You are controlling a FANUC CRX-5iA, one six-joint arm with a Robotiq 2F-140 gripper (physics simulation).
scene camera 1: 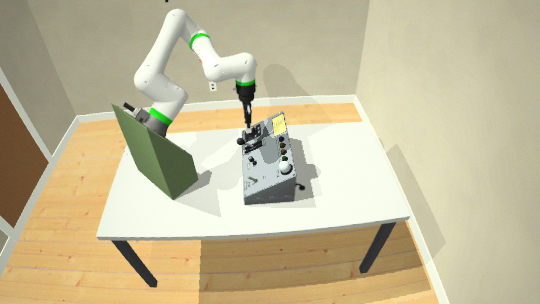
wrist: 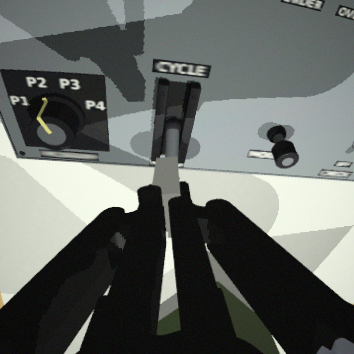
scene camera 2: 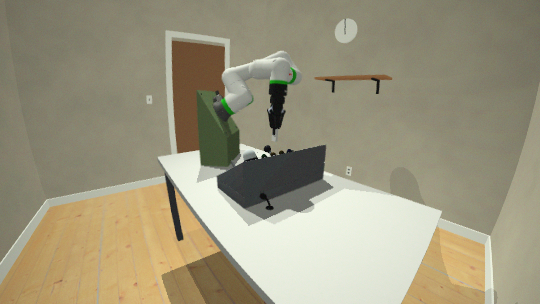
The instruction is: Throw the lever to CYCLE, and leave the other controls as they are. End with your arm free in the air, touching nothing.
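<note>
A grey control console (scene camera 2: 254,181) is there for me to see. I find the console in scene camera 1 (scene camera 1: 274,170) too, and again in the wrist view (wrist: 233,81). My own gripper (wrist: 167,173) is visible to me as well.
</note>
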